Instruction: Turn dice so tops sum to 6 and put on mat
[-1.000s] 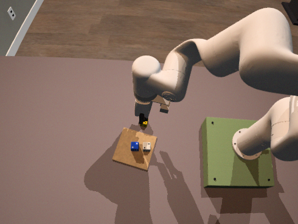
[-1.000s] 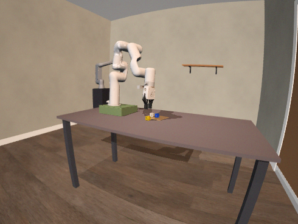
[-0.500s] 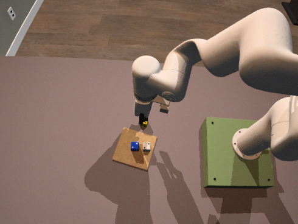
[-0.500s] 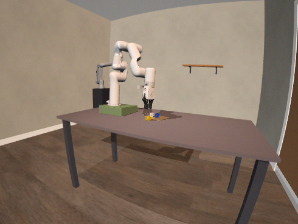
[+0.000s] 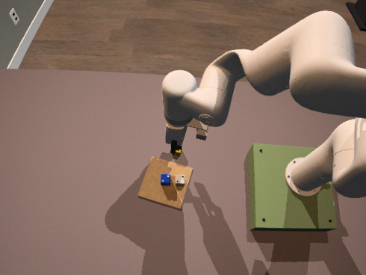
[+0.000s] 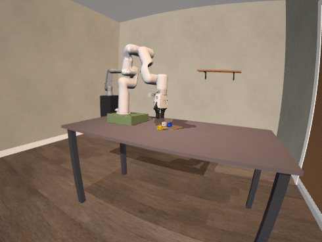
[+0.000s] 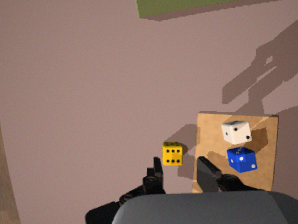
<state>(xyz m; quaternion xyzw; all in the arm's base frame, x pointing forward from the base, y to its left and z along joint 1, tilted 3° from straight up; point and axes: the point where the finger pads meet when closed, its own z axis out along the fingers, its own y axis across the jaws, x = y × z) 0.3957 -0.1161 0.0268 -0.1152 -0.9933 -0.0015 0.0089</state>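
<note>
Right now the yellow die is 90 mm below my hand. The rest, counted from my hand: blue die (40 mm ahead, 110 mm to the left, 80 mm below); then tan mat (40 mm ahead, 110 mm to the left, 100 mm below); then white die (10 mm behind, 110 mm to the left, 80 mm below).
</note>
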